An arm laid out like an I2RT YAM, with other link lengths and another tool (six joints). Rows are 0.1 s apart.
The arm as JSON. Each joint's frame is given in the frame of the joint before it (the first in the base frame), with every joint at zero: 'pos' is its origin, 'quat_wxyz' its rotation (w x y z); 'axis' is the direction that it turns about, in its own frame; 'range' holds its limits. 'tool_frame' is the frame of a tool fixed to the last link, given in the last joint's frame.
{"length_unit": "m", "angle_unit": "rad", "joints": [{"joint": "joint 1", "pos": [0.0, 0.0, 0.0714], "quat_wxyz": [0.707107, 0.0, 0.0, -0.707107], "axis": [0.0, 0.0, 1.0], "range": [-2.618, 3.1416]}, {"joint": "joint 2", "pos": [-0.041, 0.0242, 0.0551], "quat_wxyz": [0.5, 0.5, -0.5, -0.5], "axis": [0.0, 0.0, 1.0], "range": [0.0, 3.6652]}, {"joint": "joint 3", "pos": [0.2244, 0.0, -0.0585], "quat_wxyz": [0.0, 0.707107, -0.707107, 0.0], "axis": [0.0, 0.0, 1.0], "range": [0.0, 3.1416]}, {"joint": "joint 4", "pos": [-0.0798, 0.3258, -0.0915], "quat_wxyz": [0.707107, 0.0, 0.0, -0.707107], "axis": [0.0, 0.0, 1.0], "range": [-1.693, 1.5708]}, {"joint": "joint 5", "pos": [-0.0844, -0.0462, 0.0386], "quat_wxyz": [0.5, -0.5, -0.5, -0.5], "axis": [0.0, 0.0, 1.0], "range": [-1.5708, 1.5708]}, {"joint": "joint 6", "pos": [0.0, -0.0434, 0.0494], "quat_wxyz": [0.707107, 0.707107, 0.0, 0.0], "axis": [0.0, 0.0, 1.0], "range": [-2.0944, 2.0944]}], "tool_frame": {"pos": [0.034, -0.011, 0.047], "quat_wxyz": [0.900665, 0.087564, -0.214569, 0.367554]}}
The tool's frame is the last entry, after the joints.
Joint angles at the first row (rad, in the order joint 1, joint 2, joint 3, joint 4, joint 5, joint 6):
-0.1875 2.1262 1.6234 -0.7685 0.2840 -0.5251
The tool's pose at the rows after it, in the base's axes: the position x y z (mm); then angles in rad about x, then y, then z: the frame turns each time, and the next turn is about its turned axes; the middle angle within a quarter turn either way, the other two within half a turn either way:
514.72 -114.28 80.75 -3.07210 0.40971 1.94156
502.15 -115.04 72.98 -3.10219 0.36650 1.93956
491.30 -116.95 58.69 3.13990 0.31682 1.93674
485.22 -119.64 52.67 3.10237 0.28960 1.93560
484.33 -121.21 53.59 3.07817 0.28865 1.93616
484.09 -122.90 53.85 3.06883 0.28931 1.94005
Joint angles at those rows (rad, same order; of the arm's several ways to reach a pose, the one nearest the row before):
-0.1898 2.0884 1.5727 -0.7674 0.3180 -0.5423
-0.1913 2.0655 1.5188 -0.7674 0.3534 -0.5591
-0.1928 2.0655 1.4727 -0.7551 0.4015 -0.5774
-0.1951 2.0643 1.4475 -0.7452 0.4423 -0.5903
-0.1955 2.0602 1.4395 -0.7353 0.4656 -0.5957
-0.1978 2.0602 1.4384 -0.7315 0.4736 -0.5961

